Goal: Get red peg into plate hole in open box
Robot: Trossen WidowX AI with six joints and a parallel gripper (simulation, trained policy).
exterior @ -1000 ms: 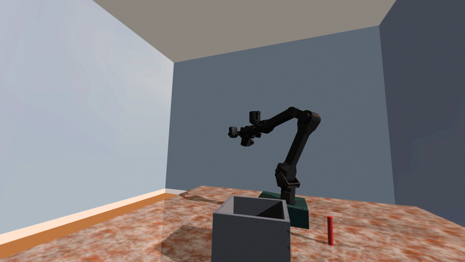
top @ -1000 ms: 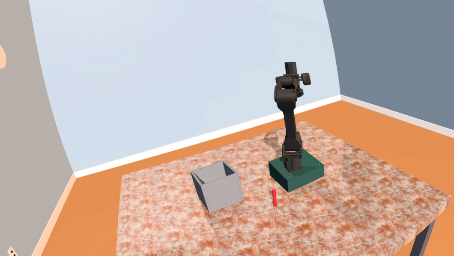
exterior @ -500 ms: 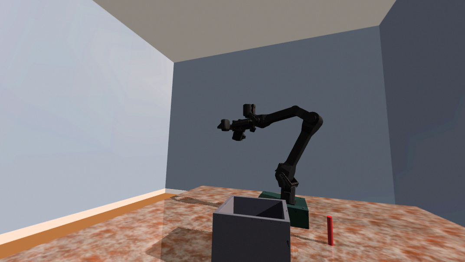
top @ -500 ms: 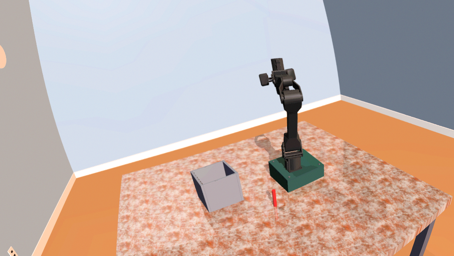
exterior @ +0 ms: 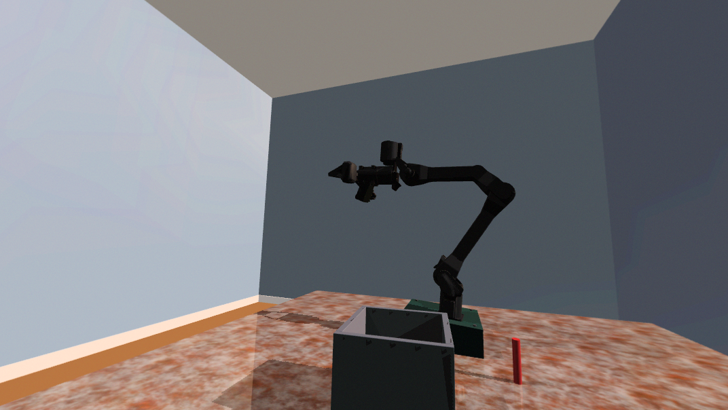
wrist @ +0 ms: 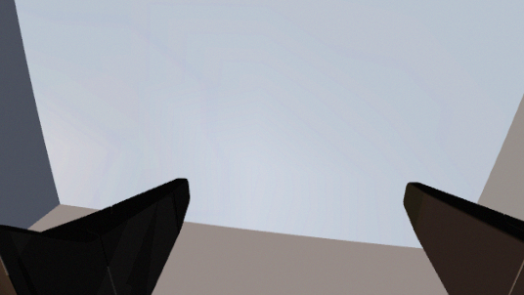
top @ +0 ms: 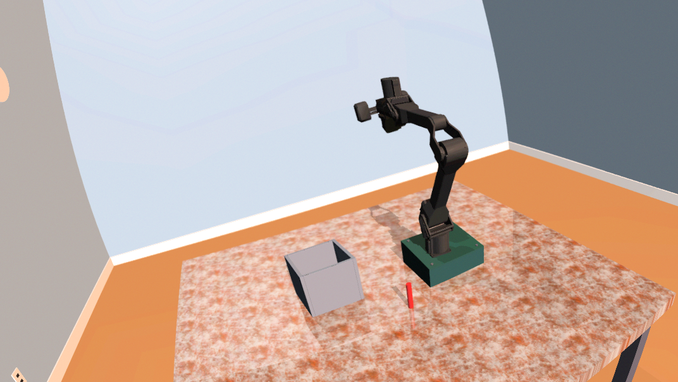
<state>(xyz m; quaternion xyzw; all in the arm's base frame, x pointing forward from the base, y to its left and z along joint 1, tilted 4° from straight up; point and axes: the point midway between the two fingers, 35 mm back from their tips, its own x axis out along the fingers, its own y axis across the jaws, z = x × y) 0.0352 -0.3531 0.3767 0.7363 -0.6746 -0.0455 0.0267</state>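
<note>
Now: gripper tip 50 cm to the right of the red peg, 43 cm above it and 11 cm short of it. From my gripper tip the other things lie so: plate (43 cm below, 33 cm to the left, 31 cm ahead).
</note>
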